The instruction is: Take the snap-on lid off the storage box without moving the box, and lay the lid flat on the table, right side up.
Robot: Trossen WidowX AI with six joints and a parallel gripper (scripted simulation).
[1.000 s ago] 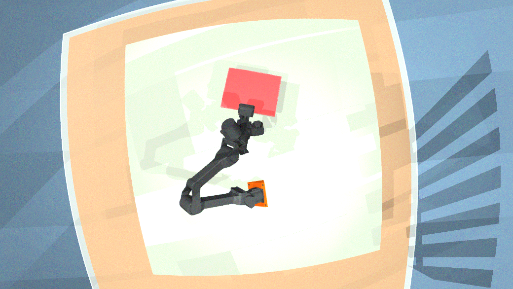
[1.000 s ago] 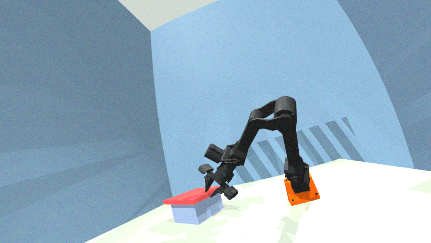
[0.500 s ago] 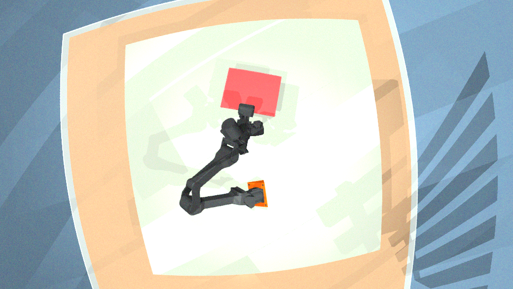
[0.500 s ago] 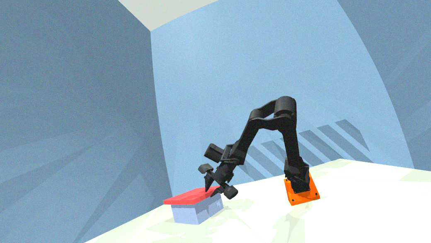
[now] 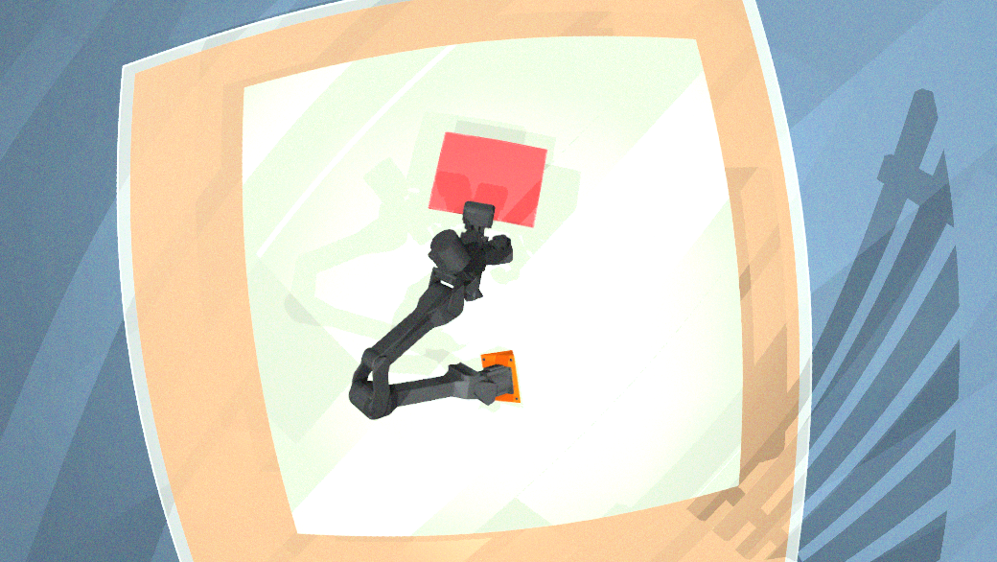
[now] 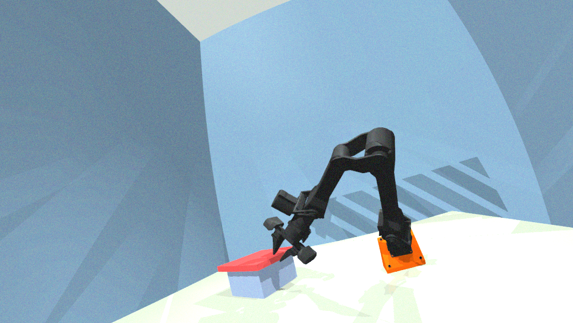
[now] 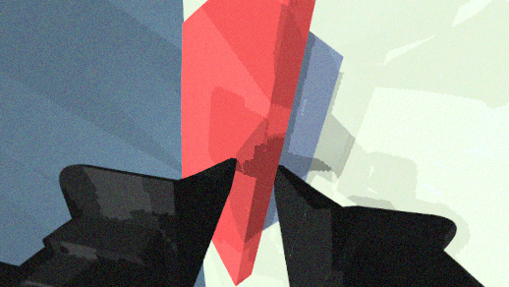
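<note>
Now: the red lid 7 cm ahead of my gripper tip and 2 cm to the right of it. Round my gripper tip: storage box: 7 cm ahead, 5 cm below, 2 cm to the right.
</note>
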